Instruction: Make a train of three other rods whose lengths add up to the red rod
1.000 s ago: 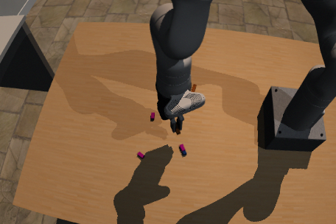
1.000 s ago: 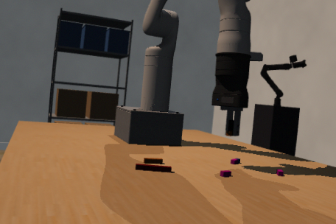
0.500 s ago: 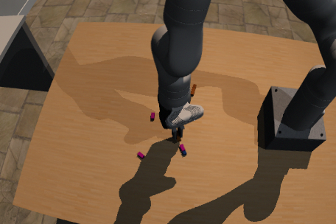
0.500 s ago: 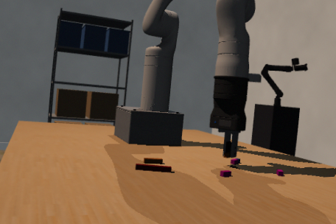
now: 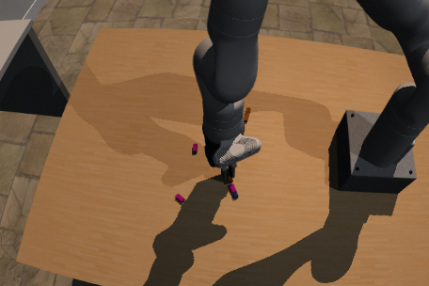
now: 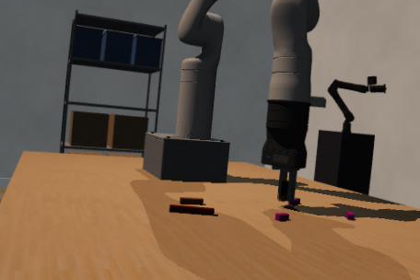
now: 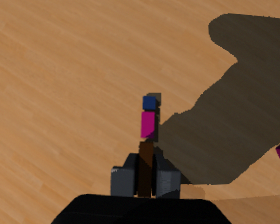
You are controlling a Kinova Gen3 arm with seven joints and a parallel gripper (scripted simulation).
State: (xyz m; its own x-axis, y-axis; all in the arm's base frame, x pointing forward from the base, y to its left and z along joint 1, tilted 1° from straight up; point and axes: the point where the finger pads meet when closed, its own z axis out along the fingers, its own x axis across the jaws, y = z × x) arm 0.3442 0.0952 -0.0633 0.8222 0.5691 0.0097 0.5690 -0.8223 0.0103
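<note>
My hand is 30 mm past the blue rod, 40 mm to the right of it and 30 mm above it. Round my hand: red rod 50 mm ahead, 200 mm to the right, 30 mm below.
</note>
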